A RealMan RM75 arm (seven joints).
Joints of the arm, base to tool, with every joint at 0 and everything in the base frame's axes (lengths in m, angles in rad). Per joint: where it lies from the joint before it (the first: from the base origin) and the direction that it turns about. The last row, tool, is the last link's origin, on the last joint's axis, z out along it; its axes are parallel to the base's.
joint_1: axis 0 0 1 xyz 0 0 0.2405
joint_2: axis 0 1 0 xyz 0 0 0
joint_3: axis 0 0 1 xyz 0 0 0.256
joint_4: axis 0 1 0 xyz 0 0 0
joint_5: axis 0 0 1 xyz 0 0 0.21
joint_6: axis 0 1 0 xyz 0 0 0
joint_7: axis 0 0 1 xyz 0 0 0.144
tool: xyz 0 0 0
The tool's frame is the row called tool.
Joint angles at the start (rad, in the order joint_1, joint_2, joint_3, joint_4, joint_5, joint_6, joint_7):
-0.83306, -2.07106, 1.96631, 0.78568, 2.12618, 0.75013, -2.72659
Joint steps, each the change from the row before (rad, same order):
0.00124, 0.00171, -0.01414, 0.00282, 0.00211, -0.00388, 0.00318
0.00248, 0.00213, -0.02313, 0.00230, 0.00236, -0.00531, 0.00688
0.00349, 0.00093, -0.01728, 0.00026, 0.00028, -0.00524, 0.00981
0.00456, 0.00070, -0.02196, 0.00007, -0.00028, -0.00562, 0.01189
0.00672, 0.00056, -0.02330, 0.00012, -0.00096, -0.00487, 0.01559
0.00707, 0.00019, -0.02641, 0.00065, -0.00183, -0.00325, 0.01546
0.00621, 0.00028, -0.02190, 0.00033, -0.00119, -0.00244, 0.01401
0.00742, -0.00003, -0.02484, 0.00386, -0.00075, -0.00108, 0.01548
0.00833, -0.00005, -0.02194, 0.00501, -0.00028, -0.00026, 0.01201
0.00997, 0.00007, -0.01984, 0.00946, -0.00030, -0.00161, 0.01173
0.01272, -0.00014, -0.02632, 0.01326, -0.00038, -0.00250, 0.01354
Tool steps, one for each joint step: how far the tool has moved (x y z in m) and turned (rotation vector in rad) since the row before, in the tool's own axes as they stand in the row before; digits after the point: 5 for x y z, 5 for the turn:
0.00264, -0.00254, -0.00176, 0.00437, 0.01344, -0.00566
0.00346, -0.00421, -0.00256, 0.00649, 0.01945, -0.01014
0.00180, -0.00328, -0.00160, 0.00463, 0.01436, -0.00638
0.00202, -0.00396, -0.00192, 0.00505, 0.01716, -0.00944
0.00125, -0.00431, -0.00196, 0.00489, 0.01661, -0.00924
0.00144, -0.00443, -0.00221, 0.00398, 0.01754, -0.01248
0.00092, -0.00391, -0.00187, 0.00400, 0.01386, -0.00930
0.00154, -0.00380, -0.00234, 0.00318, 0.01653, -0.00891
0.00094, -0.00346, -0.00222, 0.00291, 0.01437, -0.00991
0.00136, -0.00301, -0.00247, 0.00285, 0.01704, -0.00747
0.00222, -0.00396, -0.00340, 0.00440, 0.02365, -0.01098

